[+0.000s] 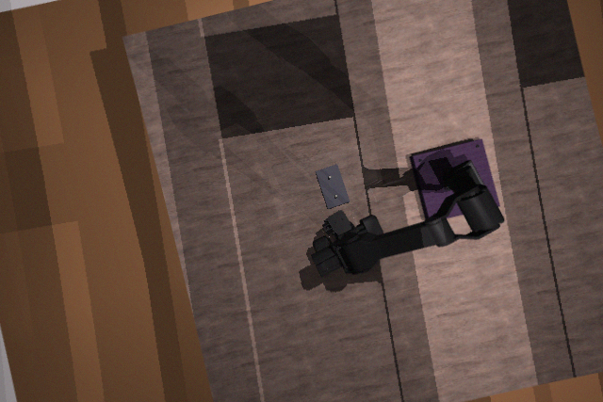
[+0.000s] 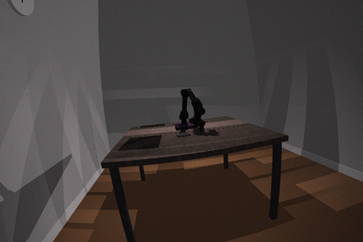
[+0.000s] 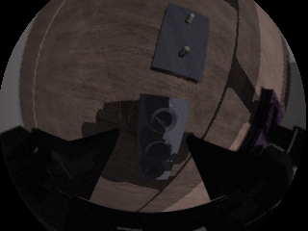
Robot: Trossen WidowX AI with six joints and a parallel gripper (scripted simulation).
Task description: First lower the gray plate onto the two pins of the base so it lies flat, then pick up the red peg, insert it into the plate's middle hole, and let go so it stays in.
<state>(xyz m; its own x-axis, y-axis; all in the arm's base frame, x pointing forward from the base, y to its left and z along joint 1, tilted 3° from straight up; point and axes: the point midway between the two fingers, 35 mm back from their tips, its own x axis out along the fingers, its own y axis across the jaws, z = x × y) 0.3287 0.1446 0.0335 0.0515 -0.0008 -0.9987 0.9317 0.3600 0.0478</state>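
My gripper tip is now 20 mm below the gray plate. Round my gripper tip: base: 20 mm ahead, 140 mm to the right, 10 mm below; then red peg: 120 mm behind, 20 mm to the left, 20 mm above.
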